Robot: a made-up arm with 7 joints.
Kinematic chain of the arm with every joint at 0, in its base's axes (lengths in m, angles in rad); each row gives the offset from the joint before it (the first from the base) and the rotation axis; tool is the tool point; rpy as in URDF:
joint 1: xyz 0 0 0.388 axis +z
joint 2: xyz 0 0 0 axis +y
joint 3: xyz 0 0 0.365 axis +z
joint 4: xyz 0.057 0 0 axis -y
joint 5: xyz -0.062 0 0.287 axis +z
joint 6: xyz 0 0 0 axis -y
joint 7: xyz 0.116 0 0 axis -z
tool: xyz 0 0 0 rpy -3.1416 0 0
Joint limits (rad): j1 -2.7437..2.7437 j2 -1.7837..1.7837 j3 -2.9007..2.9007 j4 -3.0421..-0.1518 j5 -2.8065..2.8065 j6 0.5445..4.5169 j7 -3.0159..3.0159
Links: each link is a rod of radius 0.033 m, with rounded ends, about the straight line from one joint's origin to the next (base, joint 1, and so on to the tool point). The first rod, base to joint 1, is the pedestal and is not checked.
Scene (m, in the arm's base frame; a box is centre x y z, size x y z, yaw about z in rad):
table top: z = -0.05
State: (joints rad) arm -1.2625 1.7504 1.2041 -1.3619 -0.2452 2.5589 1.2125
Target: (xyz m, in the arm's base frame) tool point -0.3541 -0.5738 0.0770
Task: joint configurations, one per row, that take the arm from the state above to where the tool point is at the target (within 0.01 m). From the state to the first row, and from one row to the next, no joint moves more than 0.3 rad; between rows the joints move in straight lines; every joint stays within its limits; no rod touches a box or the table.
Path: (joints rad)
1: -1.5457 1.7587 1.1024 -1.2556 -0.2022 2.5585 1.2125
2: -1.8289 1.7670 1.0007 -1.1494 -0.1592 2.5582 1.2125
3: -2.1121 1.7754 0.8990 -1.0431 -0.1162 2.5578 1.2125
4: -2.3953 1.7837 0.7973 -0.9368 -0.0732 2.5574 1.2125

